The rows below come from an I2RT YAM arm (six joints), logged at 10 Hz.
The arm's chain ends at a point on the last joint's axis. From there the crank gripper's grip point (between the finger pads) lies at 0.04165 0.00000 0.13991 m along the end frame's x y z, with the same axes.
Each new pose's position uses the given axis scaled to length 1; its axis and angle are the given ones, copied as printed.
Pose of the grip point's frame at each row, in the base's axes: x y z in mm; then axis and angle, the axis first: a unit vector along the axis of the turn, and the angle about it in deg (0 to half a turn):
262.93 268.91 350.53 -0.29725 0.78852 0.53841 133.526
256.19 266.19 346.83 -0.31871 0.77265 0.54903 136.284
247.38 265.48 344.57 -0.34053 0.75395 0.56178 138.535
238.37 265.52 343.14 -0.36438 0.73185 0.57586 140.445
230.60 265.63 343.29 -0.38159 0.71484 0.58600 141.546
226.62 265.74 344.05 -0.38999 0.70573 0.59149 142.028
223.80 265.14 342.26 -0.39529 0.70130 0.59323 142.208
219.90 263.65 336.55 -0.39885 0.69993 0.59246 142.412
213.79 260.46 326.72 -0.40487 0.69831 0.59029 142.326
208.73 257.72 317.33 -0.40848 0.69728 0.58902 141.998
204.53 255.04 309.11 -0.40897 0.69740 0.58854 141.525
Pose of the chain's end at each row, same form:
243.22 138.68 413.46 -0.29725 0.78852 0.53841 133.526
246.47 134.99 410.09 -0.31871 0.77265 0.54903 136.284
247.12 133.48 406.90 -0.34053 0.75395 0.56178 138.535
247.48 133.02 403.73 -0.36438 0.73185 0.57586 140.445
245.99 133.00 402.31 -0.38159 0.71484 0.58600 141.546
245.09 133.07 402.07 -0.38999 0.70573 0.59149 142.028
243.67 132.57 400.06 -0.39529 0.70130 0.59323 142.208
240.55 131.41 394.81 -0.39885 0.69993 0.59246 142.412
234.72 128.59 385.73 -0.40487 0.69831 0.59029 142.326
229.25 125.90 376.59 -0.40848 0.69728 0.58902 141.998
224.05 122.99 368.19 -0.40897 0.69740 0.58854 141.525

